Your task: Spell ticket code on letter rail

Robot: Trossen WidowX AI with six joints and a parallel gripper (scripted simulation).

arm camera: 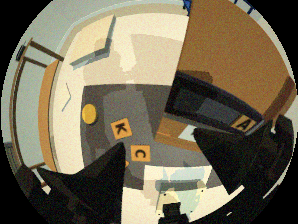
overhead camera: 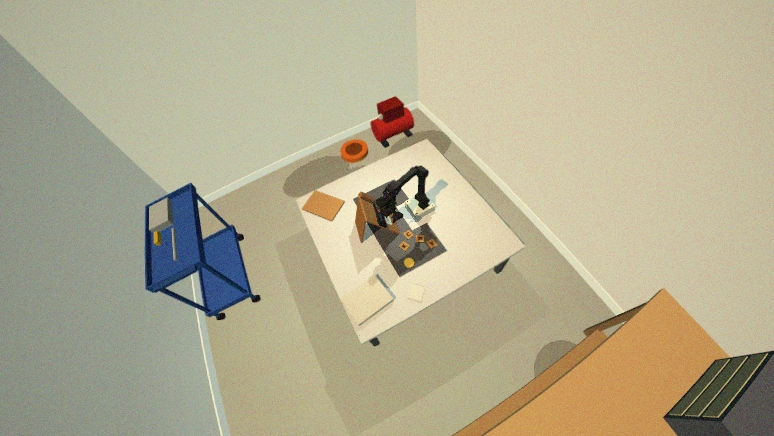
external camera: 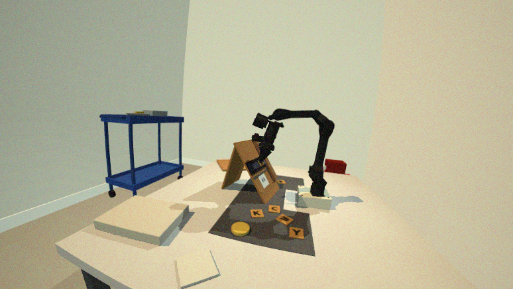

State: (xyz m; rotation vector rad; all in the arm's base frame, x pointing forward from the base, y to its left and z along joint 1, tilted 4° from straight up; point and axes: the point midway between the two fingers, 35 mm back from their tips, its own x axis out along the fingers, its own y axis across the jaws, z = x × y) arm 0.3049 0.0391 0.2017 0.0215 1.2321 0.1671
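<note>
My gripper tip is 250 mm to the right of the yellow disc, 200 mm above it and 40 mm short of it. The rest, counted from my gripper tip: pale pad: 440 mm to the left, 210 mm below, 130 mm ahead; then white ticket: 120 mm below, 90 mm to the right, 30 mm behind; then dark mat: 210 mm below, 120 mm behind, 70 mm to the right.
</note>
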